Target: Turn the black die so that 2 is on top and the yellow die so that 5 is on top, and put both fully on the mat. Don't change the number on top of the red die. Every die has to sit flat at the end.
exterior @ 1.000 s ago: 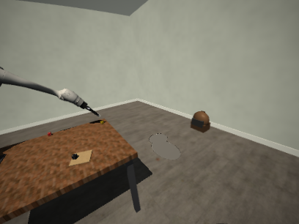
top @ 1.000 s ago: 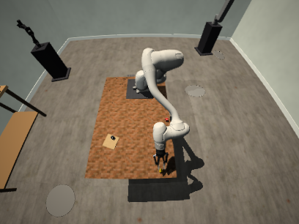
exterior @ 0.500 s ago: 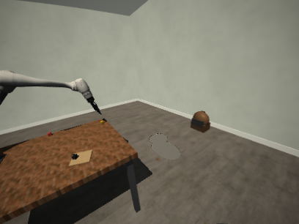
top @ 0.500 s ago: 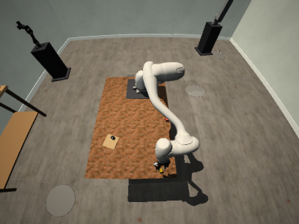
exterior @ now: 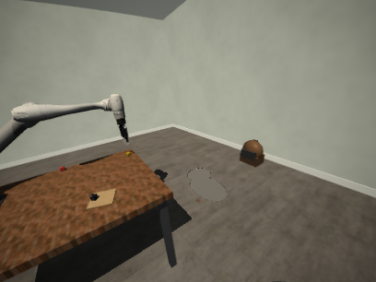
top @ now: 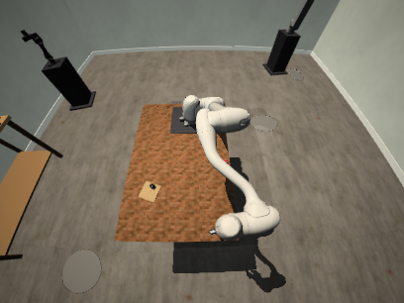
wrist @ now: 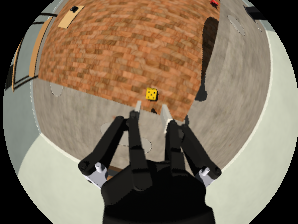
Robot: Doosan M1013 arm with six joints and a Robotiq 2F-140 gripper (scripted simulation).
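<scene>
My gripper is now 140 mm above the yellow die. From my hand the other things lie so: black die (430 mm behind, 430 mm to the right, 130 mm below); then tan mat (390 mm behind, 460 mm to the right, 150 mm below); then red die (520 mm behind, 210 mm to the left, 140 mm below).
</scene>
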